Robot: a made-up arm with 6 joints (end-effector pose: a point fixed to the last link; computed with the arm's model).
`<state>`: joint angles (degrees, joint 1 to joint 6).
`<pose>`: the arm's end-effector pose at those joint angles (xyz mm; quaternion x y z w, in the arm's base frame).
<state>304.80 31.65 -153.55 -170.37 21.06 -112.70</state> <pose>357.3 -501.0 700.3 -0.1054 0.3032 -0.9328 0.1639</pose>
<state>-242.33 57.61 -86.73 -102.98 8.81 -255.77</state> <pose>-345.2 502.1 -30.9 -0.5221 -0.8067 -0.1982 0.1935</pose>
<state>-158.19 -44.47 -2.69 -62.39 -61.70 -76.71</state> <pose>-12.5 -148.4 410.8 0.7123 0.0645 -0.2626 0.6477</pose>
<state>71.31 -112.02 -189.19 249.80 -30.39 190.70</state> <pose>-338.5 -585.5 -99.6 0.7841 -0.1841 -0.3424 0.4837</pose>
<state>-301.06 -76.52 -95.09 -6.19 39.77 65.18</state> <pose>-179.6 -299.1 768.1 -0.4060 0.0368 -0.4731 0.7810</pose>
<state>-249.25 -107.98 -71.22 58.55 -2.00 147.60</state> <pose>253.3 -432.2 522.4 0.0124 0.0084 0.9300 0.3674</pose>
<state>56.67 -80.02 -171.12 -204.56 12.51 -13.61</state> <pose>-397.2 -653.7 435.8 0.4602 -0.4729 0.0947 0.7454</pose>
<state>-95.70 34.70 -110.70 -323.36 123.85 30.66</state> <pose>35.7 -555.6 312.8 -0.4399 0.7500 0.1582 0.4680</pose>
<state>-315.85 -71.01 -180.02 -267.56 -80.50 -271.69</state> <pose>-306.5 -484.0 372.0 0.6439 -0.1969 0.5899 0.4457</pose>
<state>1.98 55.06 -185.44 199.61 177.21 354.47</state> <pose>380.2 -20.3 559.1 0.2138 -0.8720 -0.0811 0.4328</pose>
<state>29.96 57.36 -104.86 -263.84 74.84 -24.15</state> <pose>569.6 433.0 92.6 -0.7413 0.0243 0.1907 0.6430</pose>
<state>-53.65 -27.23 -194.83 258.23 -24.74 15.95</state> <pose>-116.4 382.1 777.4 -0.3518 0.1023 0.2506 0.8961</pose>
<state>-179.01 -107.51 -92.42 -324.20 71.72 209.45</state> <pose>522.0 -40.4 510.7 0.4570 0.1115 -0.7698 0.4314</pose>
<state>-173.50 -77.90 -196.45 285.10 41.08 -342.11</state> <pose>782.9 97.0 221.1 -0.5246 0.4100 -0.0755 0.7423</pose>
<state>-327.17 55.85 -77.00 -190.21 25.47 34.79</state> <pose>458.0 288.5 -71.2 -0.0733 0.9161 0.2221 0.3256</pose>
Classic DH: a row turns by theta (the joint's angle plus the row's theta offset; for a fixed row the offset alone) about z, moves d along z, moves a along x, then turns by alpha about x. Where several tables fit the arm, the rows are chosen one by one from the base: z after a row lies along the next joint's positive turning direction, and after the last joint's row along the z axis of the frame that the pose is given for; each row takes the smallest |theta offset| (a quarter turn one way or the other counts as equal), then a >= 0, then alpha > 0; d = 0 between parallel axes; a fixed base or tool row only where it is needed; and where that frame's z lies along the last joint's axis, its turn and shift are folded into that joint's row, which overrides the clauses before.
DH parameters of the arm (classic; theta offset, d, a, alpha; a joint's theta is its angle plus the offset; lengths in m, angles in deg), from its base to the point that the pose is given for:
joint 1: 0 0.168 0 -90
joint 2: -79.42 0 0.3866 0
joint 3: 79.42 0 0.065 -90
joint 4: 0 0.286 0 90
joint 5: 0 0 0.094 -90
joint 6: 0 0.12 0 0

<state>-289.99 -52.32 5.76 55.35 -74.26 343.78</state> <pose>111.8 -32.1 405.1 -0.6274 0.0303 -0.7371 0.2492</pose>
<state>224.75 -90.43 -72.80 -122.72 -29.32 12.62</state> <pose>275.5 106.4 562.9 0.3156 0.1454 -0.4798 0.8056</pose>
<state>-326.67 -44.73 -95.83 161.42 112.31 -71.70</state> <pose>-164.9 -52.5 870.4 0.3698 -0.4809 -0.2981 0.7369</pose>
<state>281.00 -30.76 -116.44 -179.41 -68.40 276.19</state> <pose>14.1 -64.9 691.0 -0.0340 0.7720 -0.6269 0.0997</pose>
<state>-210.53 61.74 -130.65 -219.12 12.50 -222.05</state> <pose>-640.9 426.1 146.0 0.3652 -0.6811 -0.4913 0.4017</pose>
